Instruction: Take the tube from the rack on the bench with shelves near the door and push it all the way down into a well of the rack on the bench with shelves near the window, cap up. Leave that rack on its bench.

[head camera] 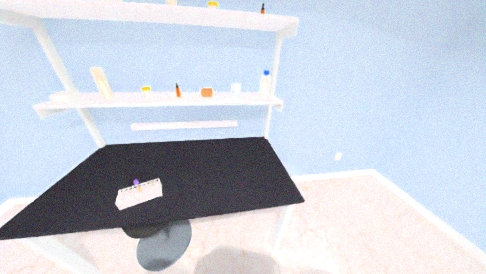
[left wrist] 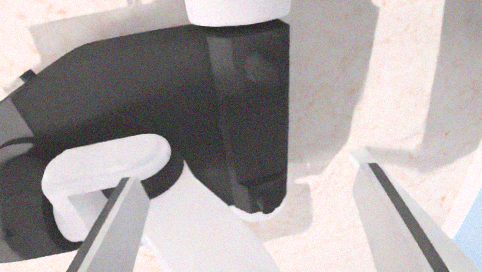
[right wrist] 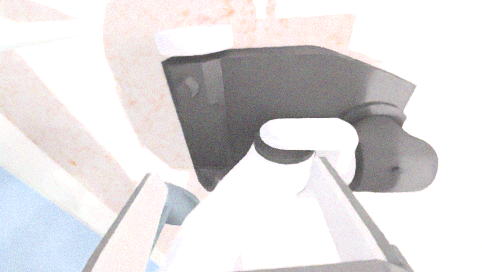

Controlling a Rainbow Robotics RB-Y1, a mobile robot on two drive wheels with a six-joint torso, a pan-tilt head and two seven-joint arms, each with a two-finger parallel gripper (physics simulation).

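Places are measured from the robot's base along level axes (x right, y back, z down), in metres.
Pixels of known places: left gripper, fingertip midpoint: point(left wrist: 247, 184); right gripper, fingertip midpoint: point(right wrist: 235, 174).
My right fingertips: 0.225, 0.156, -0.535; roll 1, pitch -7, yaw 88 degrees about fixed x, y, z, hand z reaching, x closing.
Behind a point stands the place of what it marks, as x, y, z.
A white rack point(head camera: 140, 195) @(-0.544, -0.301, -0.820) sits on the black bench top point(head camera: 210, 170) @(-0.239, -0.576, -0.763), left of its middle and near the front edge, in the head camera view. A tube with a purple cap point(head camera: 136, 182) @(-0.573, -0.339, -0.875) stands upright in the rack, cap up; a small yellowish part of it shows at the rack's front. My left gripper point(left wrist: 247, 184) @(-0.247, 0.093, -0.544) is open and empty, over the floor beside my base in the left wrist view. My right gripper point(right wrist: 235, 174) @(0.225, 0.156, -0.535) is open and empty, also low beside my base. Neither gripper shows in the head camera view. A second rack does not show.
Two white shelves point(head camera: 165, 100) @(-0.525, -0.705, -1.220) above the bench hold bottles and small containers. A stool with a dark seat and grey-blue base point(head camera: 165, 246) @(-0.648, -0.359, -0.031) stands under the bench's front edge; its base also shows in the right wrist view point(right wrist: 180, 204) @(-0.635, -0.323, -0.031). A blue wall point(head camera: 390, 100) @(1.583, -1.396, -1.150) is behind and right.
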